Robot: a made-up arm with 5 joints. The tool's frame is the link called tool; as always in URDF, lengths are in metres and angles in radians.
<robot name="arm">
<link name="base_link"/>
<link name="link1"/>
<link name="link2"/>
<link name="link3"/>
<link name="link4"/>
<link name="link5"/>
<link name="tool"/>
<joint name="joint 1" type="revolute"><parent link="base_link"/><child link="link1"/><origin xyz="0 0 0.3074"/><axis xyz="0 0 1"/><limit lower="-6.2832" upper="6.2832"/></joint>
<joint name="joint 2" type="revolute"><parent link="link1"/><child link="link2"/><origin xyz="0 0 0"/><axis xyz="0 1 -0.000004"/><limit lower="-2.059" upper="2.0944"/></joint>
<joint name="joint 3" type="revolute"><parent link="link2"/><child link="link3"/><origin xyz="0.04 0 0.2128"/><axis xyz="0 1 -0.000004"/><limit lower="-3.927" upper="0.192"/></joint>
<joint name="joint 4" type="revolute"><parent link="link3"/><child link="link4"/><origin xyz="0.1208 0 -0.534"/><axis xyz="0 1 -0.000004"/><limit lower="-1.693" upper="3.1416"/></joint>
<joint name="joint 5" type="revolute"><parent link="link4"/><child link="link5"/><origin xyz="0.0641 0 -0.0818"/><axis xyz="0 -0.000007 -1"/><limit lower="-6.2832" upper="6.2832"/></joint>
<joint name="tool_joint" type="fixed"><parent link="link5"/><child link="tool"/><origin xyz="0 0 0" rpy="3.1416 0 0"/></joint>
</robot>
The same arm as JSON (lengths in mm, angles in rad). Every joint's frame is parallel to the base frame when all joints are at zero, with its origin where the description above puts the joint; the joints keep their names.
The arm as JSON. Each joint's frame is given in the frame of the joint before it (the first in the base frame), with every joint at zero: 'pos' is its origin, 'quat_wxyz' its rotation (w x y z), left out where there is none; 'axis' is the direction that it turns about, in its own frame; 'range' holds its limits. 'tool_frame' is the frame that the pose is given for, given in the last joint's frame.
{"length_unit": "mm", "angle_unit": "rad", "joints": [
  {"joint": "joint 1", "pos": [0.0, 0.0, 307.4], "axis": "+z", "range": [-6.2832, 6.2832]},
  {"joint": "joint 2", "pos": [0.0, 0.0, 0.0], "axis": "+y", "range": [-2.059, 2.0944]},
  {"joint": "joint 3", "pos": [40.0, 0.0, 212.8], "axis": "+y", "range": [-3.927, 0.192]},
  {"joint": "joint 4", "pos": [120.8, 0.0, -534.0], "axis": "+y", "range": [-1.693, 3.1416]},
  {"joint": "joint 5", "pos": [64.1, 0.0, -81.8], "axis": "-z", "range": [-6.2832, 6.2832]}
], "tool_frame": {"pos": [0.0, 0.0, 0.0], "quat_wxyz": [0.000004, -1.0, 0.0, 0.0]}}

